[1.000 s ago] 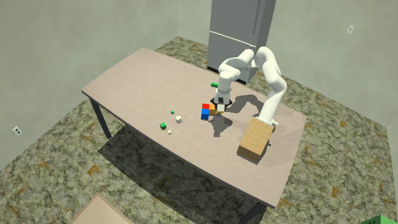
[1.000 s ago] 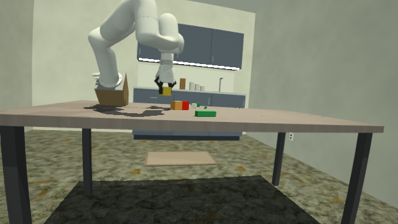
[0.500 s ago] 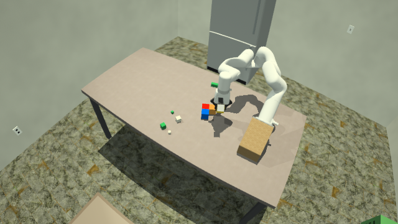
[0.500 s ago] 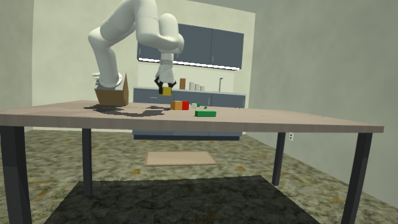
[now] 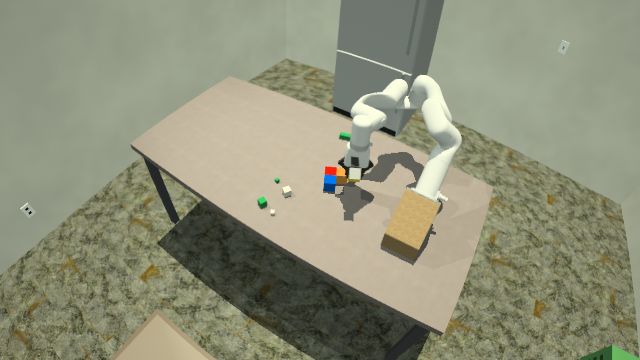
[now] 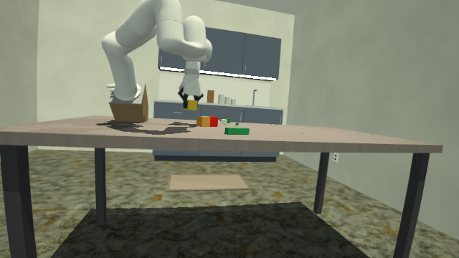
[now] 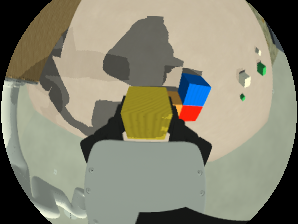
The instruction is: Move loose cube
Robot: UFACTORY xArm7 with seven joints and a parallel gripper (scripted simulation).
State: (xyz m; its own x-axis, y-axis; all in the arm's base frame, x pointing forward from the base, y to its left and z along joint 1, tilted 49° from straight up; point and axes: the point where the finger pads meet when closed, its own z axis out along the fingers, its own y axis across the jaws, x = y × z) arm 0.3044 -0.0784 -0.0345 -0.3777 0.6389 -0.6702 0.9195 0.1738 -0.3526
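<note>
Now: the yellow cube right at my hand. The rest, counted from my hand: red cube 110 mm ahead, 80 mm below, 10 mm to the right; then blue cube 90 mm ahead, 80 mm below, 30 mm to the left; then orange cube 80 mm below, 70 mm ahead, 30 mm to the right.
</note>
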